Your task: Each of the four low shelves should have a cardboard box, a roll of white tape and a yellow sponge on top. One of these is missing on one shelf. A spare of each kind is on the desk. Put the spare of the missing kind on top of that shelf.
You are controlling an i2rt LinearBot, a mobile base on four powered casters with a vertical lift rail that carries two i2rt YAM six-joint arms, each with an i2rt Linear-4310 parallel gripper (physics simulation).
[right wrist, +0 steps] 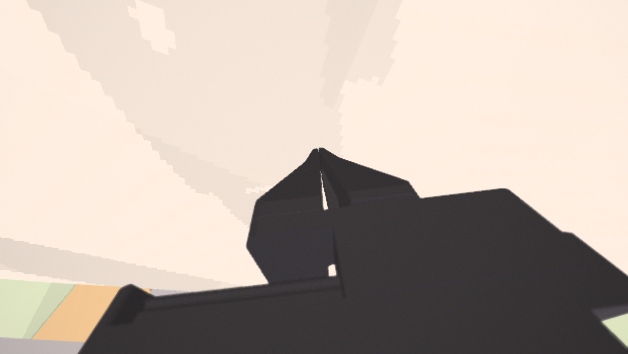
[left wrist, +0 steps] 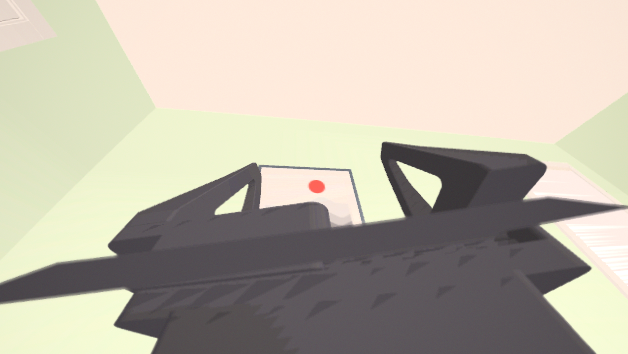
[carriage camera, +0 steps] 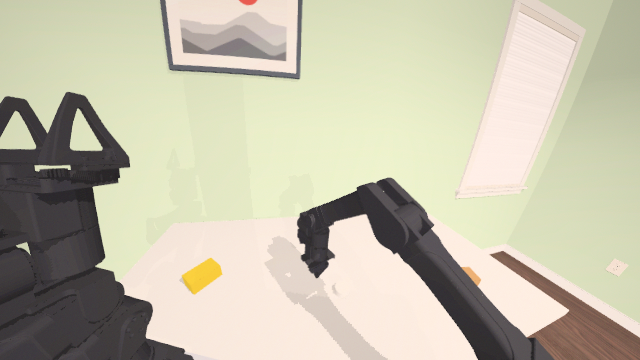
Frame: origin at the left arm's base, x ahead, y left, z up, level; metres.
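Where they show: left gripper, fingertip midpoint: point(left wrist: 318, 159) point(carriage camera: 44, 95); right gripper, fingertip midpoint: point(right wrist: 318, 156) point(carriage camera: 316, 277).
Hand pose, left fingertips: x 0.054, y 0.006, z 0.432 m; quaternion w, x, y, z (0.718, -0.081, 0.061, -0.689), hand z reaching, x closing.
After its pixels a point has its place.
The white desk point(carriage camera: 240, 325) @[x 0.164, y -0.099, z -0.130 m] point(right wrist: 500, 100) @[x 0.443, y -0.369, z -0.130 m] holds a yellow sponge point(carriage camera: 202, 276) @[x 0.257, y 0.078, z -0.084 m] at its left. A small white tape roll point(carriage camera: 338, 288) @[x 0.304, y -0.370, z -0.106 m], hard to see against the desk, lies right of and below my right fingertips in the carriage view. It does not show in the right wrist view, where the gripper may hide it. Part of the orange-brown cardboard box point(carriage camera: 471, 276) @[x 0.376, y -0.860, z -0.079 m] shows behind the right arm. My right gripper point(carriage camera: 317, 274) @[x 0.346, y -0.292, z -0.115 m] point(right wrist: 318, 156) @[x 0.346, y -0.292, z -0.115 m] points down over the desk, shut and empty. My left gripper point(carriage camera: 46, 96) @[x 0.054, y 0.006, z 0.432 m] point(left wrist: 318, 159) @[x 0.054, y 0.006, z 0.432 m] is open and empty, pointing up. The low shelves do not show.
A framed picture point(carriage camera: 300, 50) @[x 0.767, y -0.129, z 0.706 m] point(left wrist: 306, 170) @[x 0.684, y 0.131, z 1.007 m] hangs on the green wall behind the desk. A window with a blind point(carriage camera: 525, 100) @[x 1.298, y -1.721, z 0.686 m] is at the right. Wooden floor point(carriage camera: 575, 320) @[x 0.716, y -2.306, z -0.849 m] shows beyond the desk's right edge. An orange-brown patch point(right wrist: 75, 310) @[x -2.178, y 0.196, z -0.518 m] shows at the lower left of the right wrist view.
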